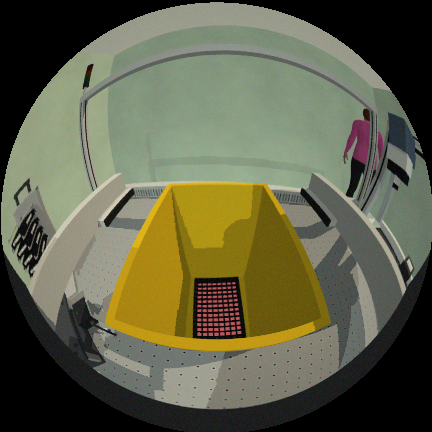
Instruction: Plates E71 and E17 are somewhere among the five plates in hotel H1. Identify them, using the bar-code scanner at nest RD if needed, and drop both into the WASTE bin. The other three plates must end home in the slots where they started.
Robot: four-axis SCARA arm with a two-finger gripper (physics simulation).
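Frame: origin at the arm's base, x back, y right, z up, level; metres.
Where they show: gripper, fingertip midpoint: (pixel 216 176).
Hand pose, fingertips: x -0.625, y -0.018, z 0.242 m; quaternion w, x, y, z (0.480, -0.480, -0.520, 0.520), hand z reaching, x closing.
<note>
Things, the pixels of their top centre, and the offset from my fingertips. "*": a spot on its surface instead. Level surfaces: height alone.
- yellow WASTE bin, top centre: (pixel 217 227) dx +0.023, dy +0.002, dz -0.029 m
- black plate with pink wells, top centre: (pixel 217 307) dx +0.020, dy +0.003, dz -0.209 m
- pale hotel, surface spot: (pixel 42 202) * dx -0.007, dy -0.476, dz -0.019 m
- dark device, top centre: (pixel 80 310) dx +0.121, dy -0.212, dz -0.146 m
- perforated deck, surface height: dz -0.229 m
The yellow WASTE bin (pixel 215 344) stands open below my gripper (pixel 216 176). The gripper is open, with its two pale fingers wide apart to the left and right above the bin and no plate between them. A black plate with pink wells (pixel 219 307) lies at the bottom of the bin; no label on it can be read from here. At the far left stands a pale hotel (pixel 46 202) with a handle on top and several black plates (pixel 31 232) in it. Which hotel it is and the plates' labels cannot be read.
A dark device (pixel 82 306) with thin arms stands on the perforated deck (pixel 275 370) at the lower left. A grey frame (pixel 225 50) spans the back, with a signal tower (pixel 88 75) at left. At right are a person in pink (pixel 361 137) and a monitor (pixel 400 132).
</note>
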